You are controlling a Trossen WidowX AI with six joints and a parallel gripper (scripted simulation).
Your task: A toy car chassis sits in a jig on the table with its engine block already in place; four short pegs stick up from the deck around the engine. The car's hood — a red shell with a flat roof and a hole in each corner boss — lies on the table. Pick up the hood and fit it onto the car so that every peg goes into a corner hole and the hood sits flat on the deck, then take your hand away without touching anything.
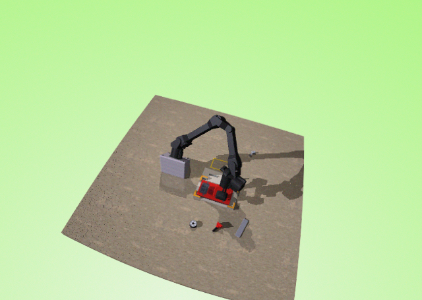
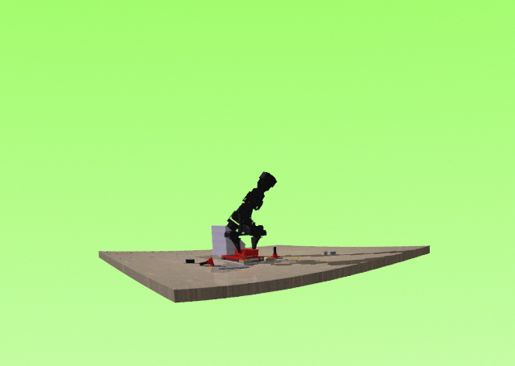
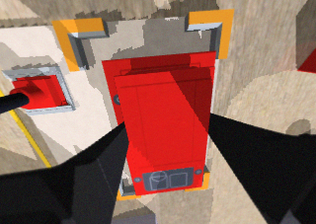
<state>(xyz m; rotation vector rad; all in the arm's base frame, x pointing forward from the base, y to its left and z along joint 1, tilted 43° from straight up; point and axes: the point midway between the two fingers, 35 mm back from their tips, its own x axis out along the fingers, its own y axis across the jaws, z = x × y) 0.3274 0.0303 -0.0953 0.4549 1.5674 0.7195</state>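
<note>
My gripper tip is now right at the red hood. The rest, counted from my gripper tip: small wheel: 240 mm to the right, 70 mm behind, 30 mm below; grey engine block: 20 mm below.
</note>
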